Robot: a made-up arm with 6 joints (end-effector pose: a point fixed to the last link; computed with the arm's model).
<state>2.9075 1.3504 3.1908 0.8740 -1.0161 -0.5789</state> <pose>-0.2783 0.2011 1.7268 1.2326 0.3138 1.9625</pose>
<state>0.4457 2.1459 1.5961 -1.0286 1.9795 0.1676</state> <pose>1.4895 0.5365 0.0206 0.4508 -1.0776 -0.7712</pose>
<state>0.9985 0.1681 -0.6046 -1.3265 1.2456 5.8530</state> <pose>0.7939 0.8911 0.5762 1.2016 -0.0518 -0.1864</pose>
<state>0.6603 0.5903 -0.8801 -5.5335 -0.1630 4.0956</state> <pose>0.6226 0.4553 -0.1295 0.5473 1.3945 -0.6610</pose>
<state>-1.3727 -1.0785 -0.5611 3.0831 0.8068 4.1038</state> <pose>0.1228 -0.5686 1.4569 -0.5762 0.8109 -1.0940</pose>
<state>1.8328 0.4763 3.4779 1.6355 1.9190 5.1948</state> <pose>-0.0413 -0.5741 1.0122 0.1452 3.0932 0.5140</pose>
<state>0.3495 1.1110 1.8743 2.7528 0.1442 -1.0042</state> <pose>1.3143 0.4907 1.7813 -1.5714 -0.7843 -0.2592</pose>
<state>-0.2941 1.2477 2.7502 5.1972 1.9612 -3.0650</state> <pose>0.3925 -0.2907 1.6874 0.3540 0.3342 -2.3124</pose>
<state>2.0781 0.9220 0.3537 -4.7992 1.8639 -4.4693</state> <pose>-0.9072 1.2375 0.5969 1.0878 -2.7797 0.5257</pose>
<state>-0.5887 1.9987 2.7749 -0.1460 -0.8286 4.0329</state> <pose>1.2074 -0.7802 1.1587 2.3091 -0.5428 -0.2886</pose>
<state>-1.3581 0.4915 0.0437 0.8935 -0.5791 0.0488</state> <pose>0.2393 -1.5142 0.6966 -0.1668 1.4604 -1.1636</pose>
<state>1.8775 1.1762 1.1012 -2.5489 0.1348 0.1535</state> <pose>-0.5562 1.8063 0.8820 1.4572 1.9854 0.6231</pose>
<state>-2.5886 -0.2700 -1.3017 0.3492 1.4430 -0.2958</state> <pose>-0.6890 -0.5055 0.4463 -0.3581 -0.3225 -2.1611</pose>
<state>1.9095 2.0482 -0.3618 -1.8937 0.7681 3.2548</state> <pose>0.1523 -0.0338 -0.5991 2.1951 -0.3286 -0.6119</pose>
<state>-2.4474 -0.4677 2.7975 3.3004 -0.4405 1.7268</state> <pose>0.9787 0.7970 0.6420 -1.9611 -0.2126 0.9404</pose>
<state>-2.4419 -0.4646 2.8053 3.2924 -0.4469 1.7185</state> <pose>0.9706 0.7999 0.6363 -1.9478 -0.2037 0.9553</pose>
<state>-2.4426 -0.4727 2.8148 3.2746 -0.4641 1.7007</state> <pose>0.9660 0.7964 0.6112 -1.9199 -0.1632 0.9884</pose>
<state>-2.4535 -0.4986 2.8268 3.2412 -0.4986 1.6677</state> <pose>0.9658 0.7816 0.5561 -1.8667 -0.0716 1.0472</pose>
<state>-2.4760 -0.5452 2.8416 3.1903 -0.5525 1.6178</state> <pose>0.9664 0.7522 0.4678 -1.7803 0.0792 1.1280</pose>
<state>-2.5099 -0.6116 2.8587 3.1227 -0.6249 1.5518</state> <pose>0.9611 0.7060 0.3512 -1.6540 0.2873 1.2177</pose>
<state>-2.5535 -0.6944 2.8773 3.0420 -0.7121 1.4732</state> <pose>0.9421 0.6439 0.2171 -1.4856 0.5399 1.2992</pose>
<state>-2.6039 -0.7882 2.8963 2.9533 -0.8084 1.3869</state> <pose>0.9042 0.5708 0.0797 -1.2791 0.8160 1.3574</pose>
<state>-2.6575 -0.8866 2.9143 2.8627 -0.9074 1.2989</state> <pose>0.8479 0.4951 -0.0474 -1.0463 1.0910 1.3853</pose>
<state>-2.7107 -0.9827 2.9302 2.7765 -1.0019 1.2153</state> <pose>0.7795 0.4249 -0.1544 -0.8051 1.3416 1.3840</pose>
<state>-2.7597 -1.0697 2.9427 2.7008 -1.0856 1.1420</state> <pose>0.7094 0.3667 -0.2368 -0.5773 1.5501 1.3626</pose>
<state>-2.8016 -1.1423 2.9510 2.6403 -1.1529 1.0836</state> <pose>0.6477 0.3228 -0.2955 -0.3836 1.7075 1.3324</pose>
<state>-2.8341 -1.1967 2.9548 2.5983 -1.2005 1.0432</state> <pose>0.6018 0.2928 -0.3340 -0.2403 1.8125 1.3044</pose>
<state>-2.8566 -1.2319 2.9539 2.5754 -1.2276 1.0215</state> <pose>0.5754 0.2744 -0.3567 -0.1545 1.8695 1.2854</pose>
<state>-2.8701 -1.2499 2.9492 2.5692 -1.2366 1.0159</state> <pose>0.5670 0.2646 -0.3679 -0.1216 1.8884 1.2765</pose>
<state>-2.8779 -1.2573 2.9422 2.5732 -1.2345 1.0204</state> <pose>0.5701 0.2597 -0.3726 -0.1219 1.8847 1.2746</pose>
